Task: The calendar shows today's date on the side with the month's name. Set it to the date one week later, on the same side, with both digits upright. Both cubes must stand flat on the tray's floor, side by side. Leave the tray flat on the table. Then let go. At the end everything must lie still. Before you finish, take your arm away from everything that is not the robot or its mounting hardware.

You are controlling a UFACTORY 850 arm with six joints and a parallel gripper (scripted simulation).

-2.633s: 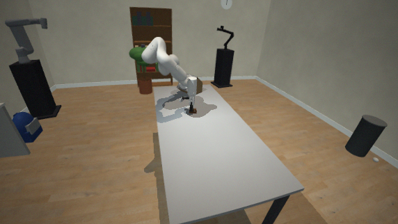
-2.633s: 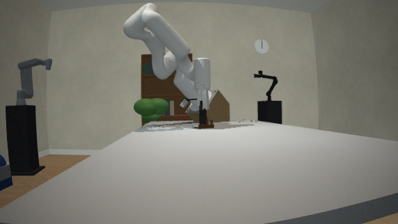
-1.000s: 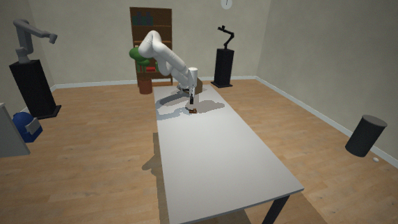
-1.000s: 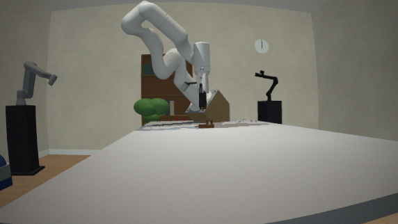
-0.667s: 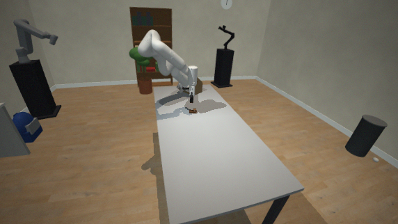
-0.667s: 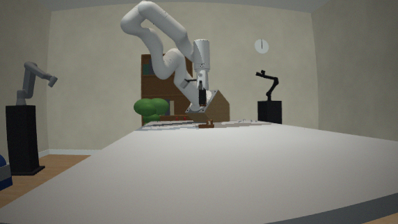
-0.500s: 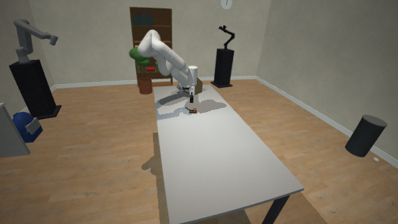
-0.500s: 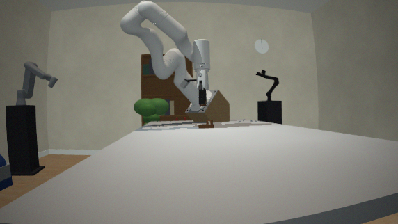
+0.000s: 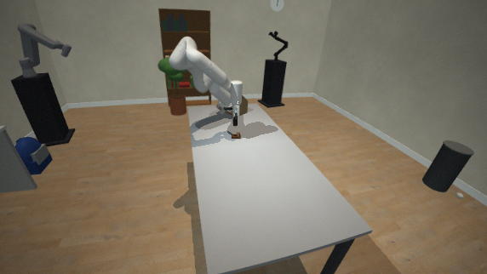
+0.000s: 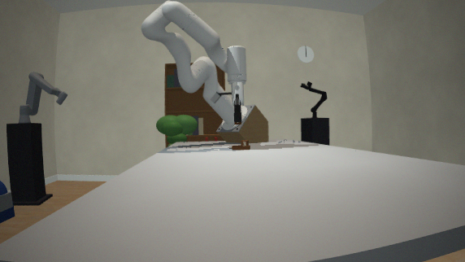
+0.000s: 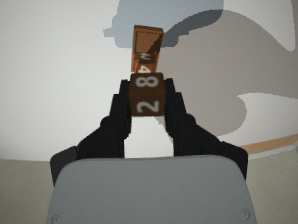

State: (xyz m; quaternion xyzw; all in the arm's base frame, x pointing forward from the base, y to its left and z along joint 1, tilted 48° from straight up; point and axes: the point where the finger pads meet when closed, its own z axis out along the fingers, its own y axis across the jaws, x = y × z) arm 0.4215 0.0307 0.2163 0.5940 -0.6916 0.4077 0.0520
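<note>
Now: hand 130 mm above the tray and 10 mm to the right of it. Round my hand: brown cube 20 mm below.
</note>
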